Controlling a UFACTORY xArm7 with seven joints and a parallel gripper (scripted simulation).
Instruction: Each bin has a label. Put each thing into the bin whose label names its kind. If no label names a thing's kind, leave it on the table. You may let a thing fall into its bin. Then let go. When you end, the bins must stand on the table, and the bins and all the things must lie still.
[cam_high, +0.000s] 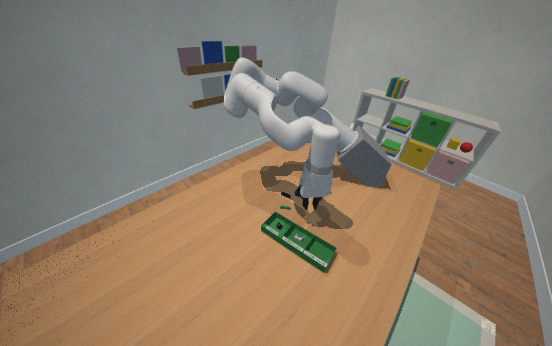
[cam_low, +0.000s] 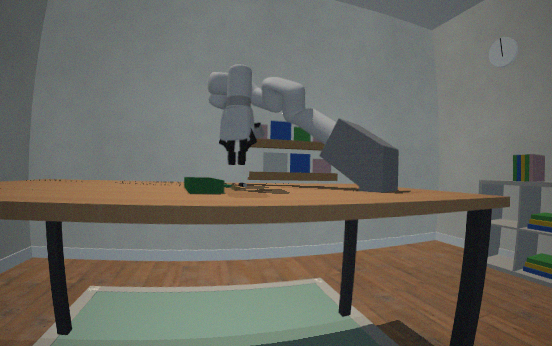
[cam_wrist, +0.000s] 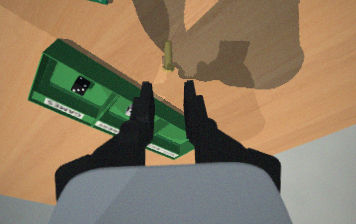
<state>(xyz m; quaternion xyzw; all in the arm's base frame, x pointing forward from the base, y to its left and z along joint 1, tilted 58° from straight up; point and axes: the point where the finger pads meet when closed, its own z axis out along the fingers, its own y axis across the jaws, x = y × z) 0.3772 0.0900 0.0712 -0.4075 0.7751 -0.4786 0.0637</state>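
My hand is 1 cm short of the yellow piece and 9 cm above it. Round my hand: white-grey piece 10 cm ahead, 1 cm to the left, 8 cm below; black die 10 cm ahead, 6 cm to the right, 8 cm below; green battery 10 cm to the right, 9 cm below.
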